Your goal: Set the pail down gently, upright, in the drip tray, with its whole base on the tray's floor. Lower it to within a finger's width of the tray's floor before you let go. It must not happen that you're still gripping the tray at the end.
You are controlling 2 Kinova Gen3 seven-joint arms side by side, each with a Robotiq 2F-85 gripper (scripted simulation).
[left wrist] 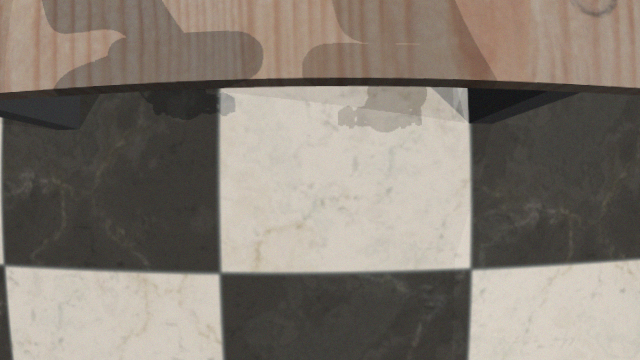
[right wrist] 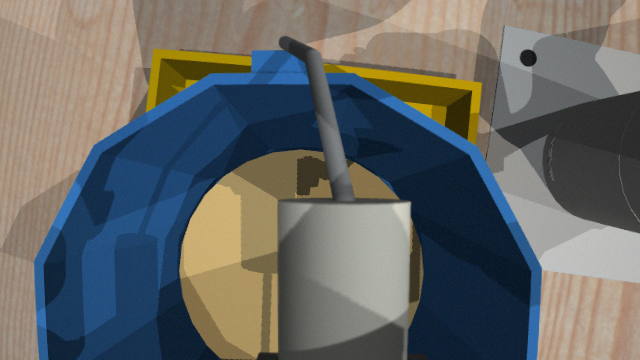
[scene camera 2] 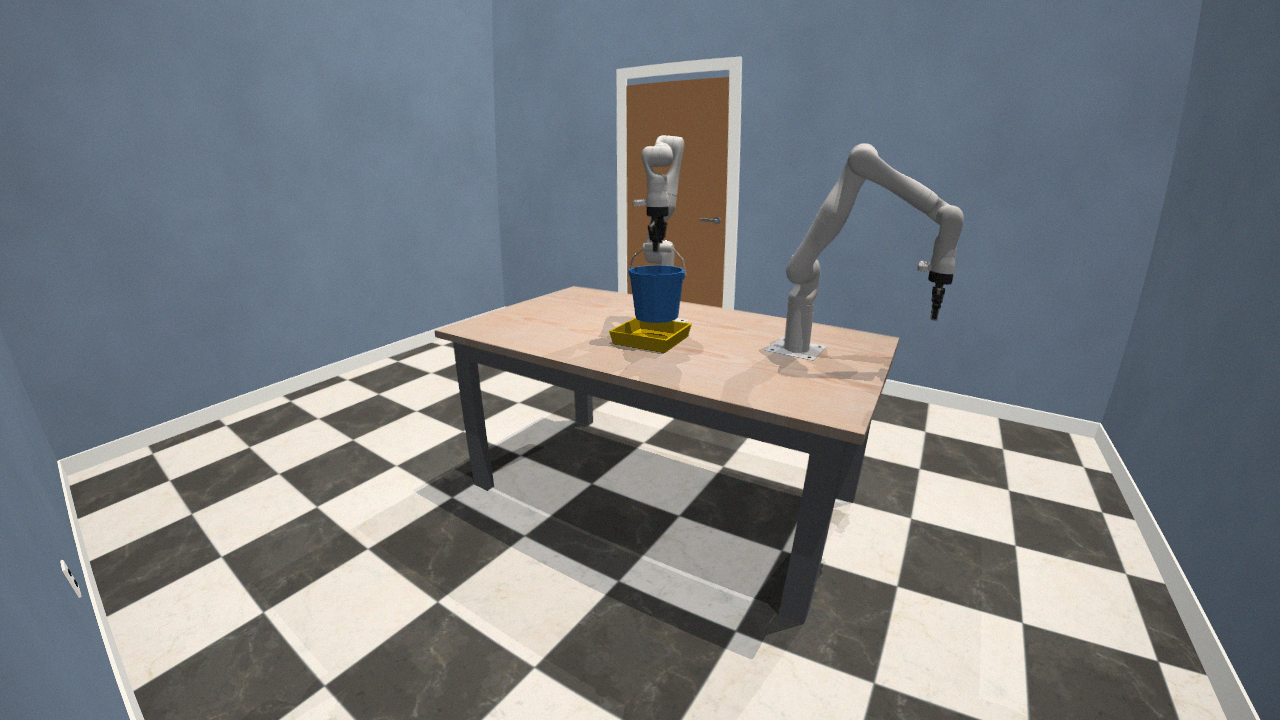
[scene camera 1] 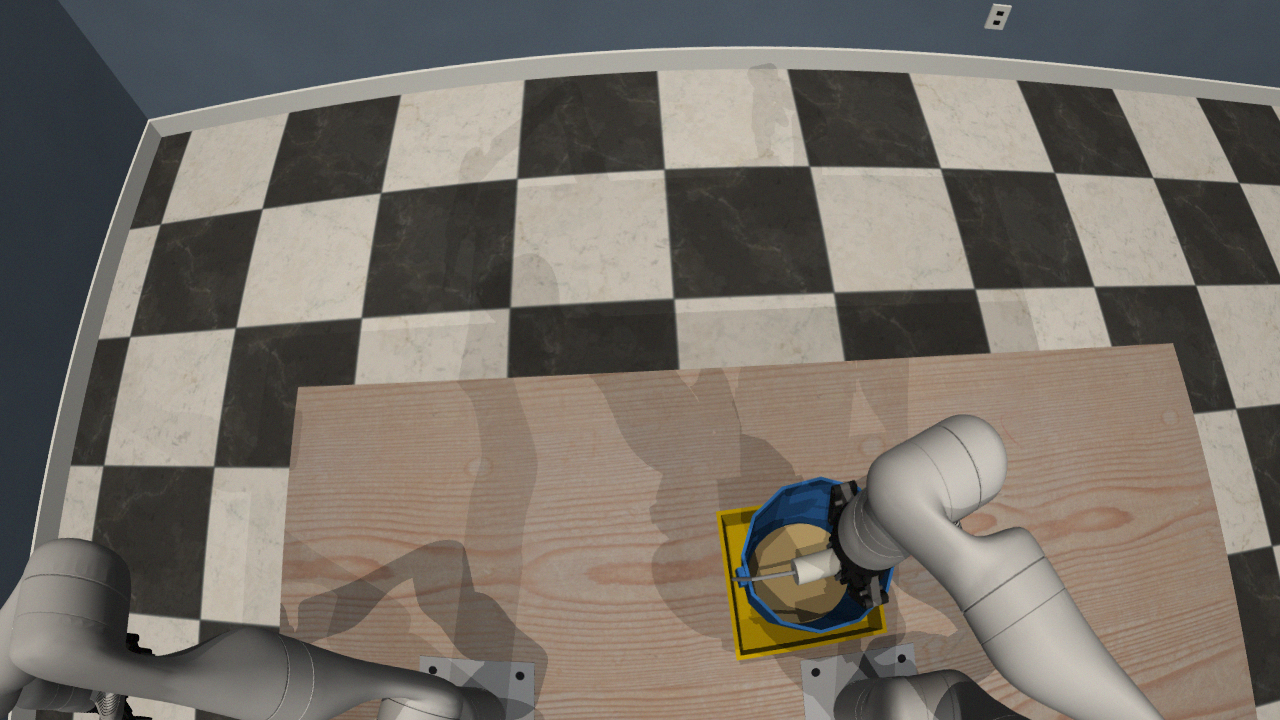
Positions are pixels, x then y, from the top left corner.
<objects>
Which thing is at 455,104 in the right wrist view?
A yellow drip tray.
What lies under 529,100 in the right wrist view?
An arm base plate.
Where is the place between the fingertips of my right gripper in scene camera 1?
At 839,561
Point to a yellow drip tray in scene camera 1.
753,636
</objects>
